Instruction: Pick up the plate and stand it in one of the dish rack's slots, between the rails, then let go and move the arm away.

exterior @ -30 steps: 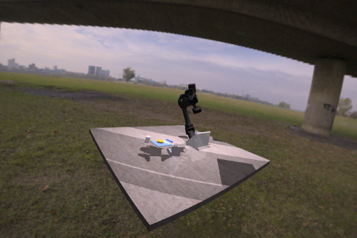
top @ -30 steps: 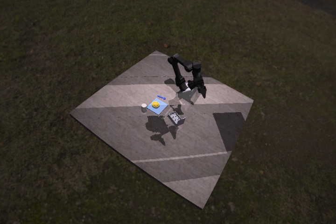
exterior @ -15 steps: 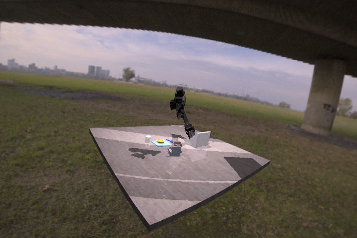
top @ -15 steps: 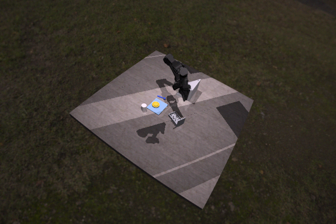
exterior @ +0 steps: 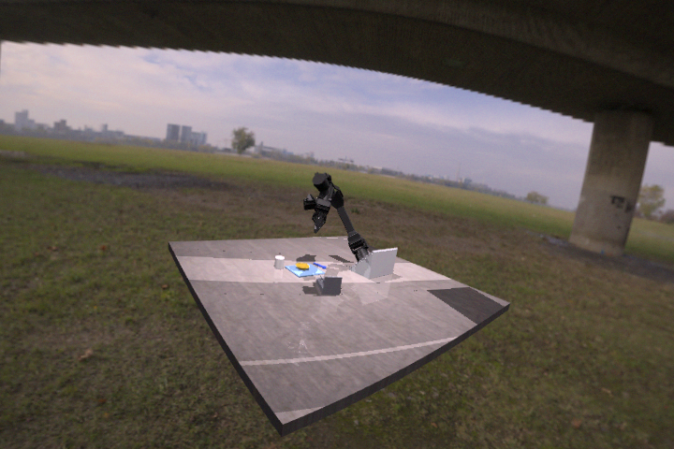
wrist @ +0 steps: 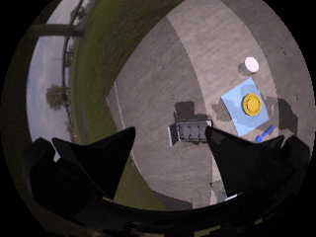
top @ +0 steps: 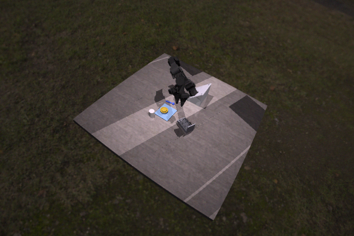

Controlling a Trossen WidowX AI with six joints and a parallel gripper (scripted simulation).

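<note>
The yellow plate lies 50 mm behind my gripper tip, 170 mm to the right of it and 230 mm below it. Also, from my gripper tip: white cup: 60 mm ahead, 210 mm to the right, 220 mm below; then light blue mat: 50 mm behind, 150 mm to the right, 240 mm below; then grey dish rack: 60 mm behind, 60 mm to the left, 220 mm below.
</note>
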